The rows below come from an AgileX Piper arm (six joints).
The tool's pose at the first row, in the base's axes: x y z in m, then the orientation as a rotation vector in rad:
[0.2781 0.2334 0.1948 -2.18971 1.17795 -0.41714]
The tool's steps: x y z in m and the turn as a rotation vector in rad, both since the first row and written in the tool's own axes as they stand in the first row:
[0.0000 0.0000 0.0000 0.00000 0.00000 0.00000]
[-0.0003 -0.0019 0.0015 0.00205 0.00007 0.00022]
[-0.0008 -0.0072 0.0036 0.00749 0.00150 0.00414]
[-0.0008 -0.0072 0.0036 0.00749 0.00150 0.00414]
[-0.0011 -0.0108 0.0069 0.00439 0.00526 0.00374]
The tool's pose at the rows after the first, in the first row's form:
[0.2781 0.2334 0.1948 -2.18971 1.17795 -0.41714]
[0.2799 0.2350 0.1949 -2.18781 1.17729 -0.41816]
[0.2842 0.2384 0.1967 -2.18057 1.17971 -0.42087]
[0.2842 0.2384 0.1967 -2.18057 1.17971 -0.42087]
[0.2881 0.2413 0.1965 -2.18360 1.18270 -0.42377]

